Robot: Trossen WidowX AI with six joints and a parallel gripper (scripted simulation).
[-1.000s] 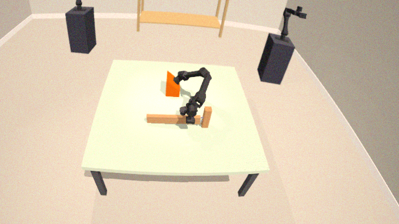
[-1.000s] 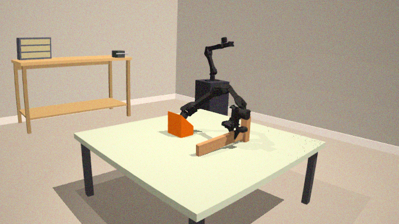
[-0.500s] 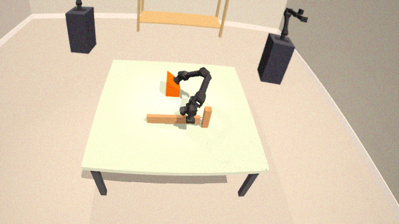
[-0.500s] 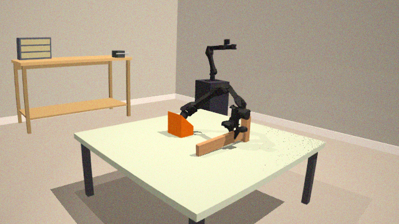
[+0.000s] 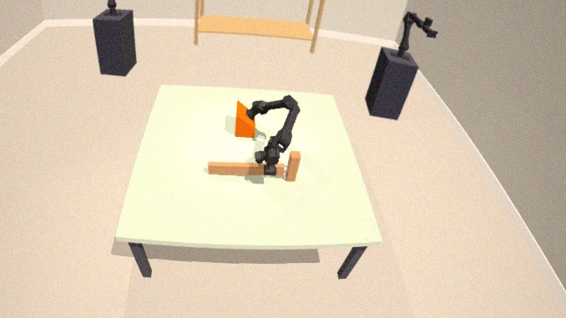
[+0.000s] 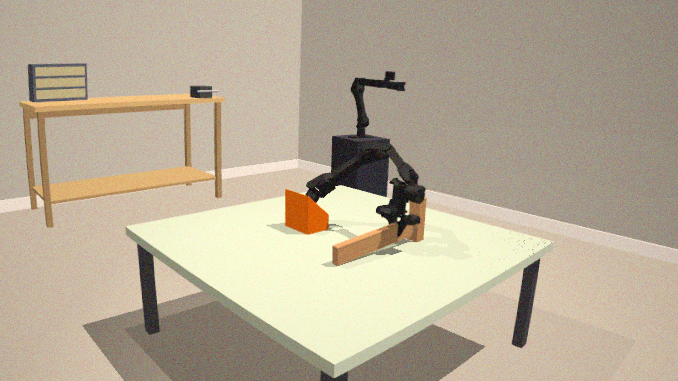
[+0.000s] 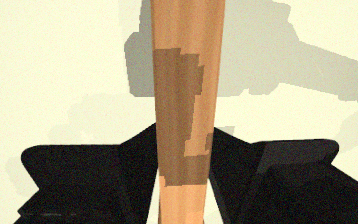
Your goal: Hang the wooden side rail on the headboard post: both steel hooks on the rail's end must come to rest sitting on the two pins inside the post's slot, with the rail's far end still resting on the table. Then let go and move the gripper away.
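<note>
My gripper tip is 1 cm past the upright headboard post, 12 cm to the right of it and 5 cm below it.
</note>
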